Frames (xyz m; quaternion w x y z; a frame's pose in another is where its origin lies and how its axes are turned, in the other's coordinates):
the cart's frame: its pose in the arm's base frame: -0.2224 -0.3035 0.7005 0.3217 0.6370 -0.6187 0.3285
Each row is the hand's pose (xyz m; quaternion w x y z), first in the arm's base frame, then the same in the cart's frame.
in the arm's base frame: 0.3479 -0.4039 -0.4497 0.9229 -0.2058 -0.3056 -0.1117
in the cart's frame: -0.8708 -0.5712 0.7575 0.3182 -0.8236 0.4692 -0.0171
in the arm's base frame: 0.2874 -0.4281 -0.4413 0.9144 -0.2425 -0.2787 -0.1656
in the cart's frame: -0.8511 -0.5100 0.7712 0.2577 -0.8545 0.4503 -0.0261
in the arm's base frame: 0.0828 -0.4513 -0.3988 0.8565 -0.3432 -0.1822 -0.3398
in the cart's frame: -0.8068 -0.3047 0.7614 0.0580 -0.9261 0.3676 -0.0623
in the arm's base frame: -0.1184 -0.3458 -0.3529 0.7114 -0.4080 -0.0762 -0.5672
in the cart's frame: -0.8339 -0.1063 0.6447 0.1702 0.9604 -0.1883 0.1152
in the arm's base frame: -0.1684 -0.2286 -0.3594 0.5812 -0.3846 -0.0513 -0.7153
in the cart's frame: -0.9077 -0.0596 0.5517 0.2613 0.9534 -0.0138 0.1504
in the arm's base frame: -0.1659 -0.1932 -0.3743 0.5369 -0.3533 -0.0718 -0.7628
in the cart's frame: -0.9403 -0.0631 0.5315 0.2585 0.9512 0.0608 0.1574
